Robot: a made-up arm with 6 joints. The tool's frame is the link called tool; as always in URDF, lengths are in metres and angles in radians.
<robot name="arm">
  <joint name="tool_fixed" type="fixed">
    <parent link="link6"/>
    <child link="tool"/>
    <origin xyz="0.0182 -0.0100 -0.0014" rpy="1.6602 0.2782 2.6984"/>
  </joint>
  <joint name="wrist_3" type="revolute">
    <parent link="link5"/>
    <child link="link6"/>
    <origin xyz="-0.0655 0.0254 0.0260" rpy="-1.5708 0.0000 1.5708"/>
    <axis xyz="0 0 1"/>
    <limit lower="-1.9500" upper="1.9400" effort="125" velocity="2"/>
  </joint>
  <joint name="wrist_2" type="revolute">
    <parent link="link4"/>
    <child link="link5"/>
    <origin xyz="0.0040 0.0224 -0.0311" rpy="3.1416 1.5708 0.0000"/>
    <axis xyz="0 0 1"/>
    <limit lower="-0.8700" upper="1.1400" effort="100" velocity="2.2"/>
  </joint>
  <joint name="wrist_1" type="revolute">
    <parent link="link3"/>
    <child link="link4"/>
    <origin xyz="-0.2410 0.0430 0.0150" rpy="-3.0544 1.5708 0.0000"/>
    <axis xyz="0 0 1"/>
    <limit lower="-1.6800" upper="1.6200" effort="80" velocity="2.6"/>
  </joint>
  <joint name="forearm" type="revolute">
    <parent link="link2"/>
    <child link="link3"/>
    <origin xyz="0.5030 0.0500 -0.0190" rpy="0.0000 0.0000 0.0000"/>
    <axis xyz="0 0 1"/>
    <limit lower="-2.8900" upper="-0.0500" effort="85" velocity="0.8"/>
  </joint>
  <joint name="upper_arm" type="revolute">
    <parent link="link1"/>
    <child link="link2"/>
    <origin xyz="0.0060 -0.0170 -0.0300" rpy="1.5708 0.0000 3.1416"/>
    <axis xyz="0 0 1"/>
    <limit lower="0.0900" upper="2.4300" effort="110" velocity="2"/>
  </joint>
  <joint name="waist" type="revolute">
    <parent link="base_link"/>
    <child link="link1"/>
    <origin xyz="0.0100 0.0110 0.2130" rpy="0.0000 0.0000 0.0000"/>
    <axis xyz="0 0 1"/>
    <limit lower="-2.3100" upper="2.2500" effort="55" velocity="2"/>
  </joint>
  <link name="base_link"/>
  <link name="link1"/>
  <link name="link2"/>
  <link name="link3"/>
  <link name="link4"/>
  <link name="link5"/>
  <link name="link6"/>
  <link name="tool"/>
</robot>
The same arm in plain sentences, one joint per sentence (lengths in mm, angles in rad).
The arm has six revolute joints in a row. What follows holds with every joint at zero, and every direction is one of the base frame's. Joint 1 sits 10 mm along +x and 11 mm along +y and 213 mm along +z from the base frame's origin and rotates about +z, from -2.31 to 2.25 rad. Joint 2 sits 6 mm along +x and 17 mm along -y and 30 mm along -z from joint 1 and rotates about +y, from 0.09 to 2.43 rad. Joint 3 sits 503 mm along -x and 19 mm along -y and 50 mm along +z from joint 2 and rotates about +y, from -2.89 to -0.05 rad. Joint 4 sits 241 mm along +x and 15 mm along +y and 43 mm along +z from joint 3 and rotates about the direction (0.9962, 0, 0.0871), from -1.68 to 1.62 rad. Joint 5 sits 29 mm along -x and 4 mm along -y and 25 mm along -z from joint 4 and rotates about +y, from -0.87 to 1.14 rad. Joint 6 sits 63 mm along +x and 26 mm along +y and 31 mm along +z from joint 5 and rotates about the direction (0.9962, 0, 0.0871), from -1.95 to 1.94 rad. The tool frame, which is the frame that the pose is given for, sits 3 mm along -x and 10 mm along +y and 18 mm along +z from joint 6; its axes are the base frame's turned by roll -0.276, pitch 1.0957 and yaw -2.0183 rad (as in URDF: about the fixed x, then y, then z).
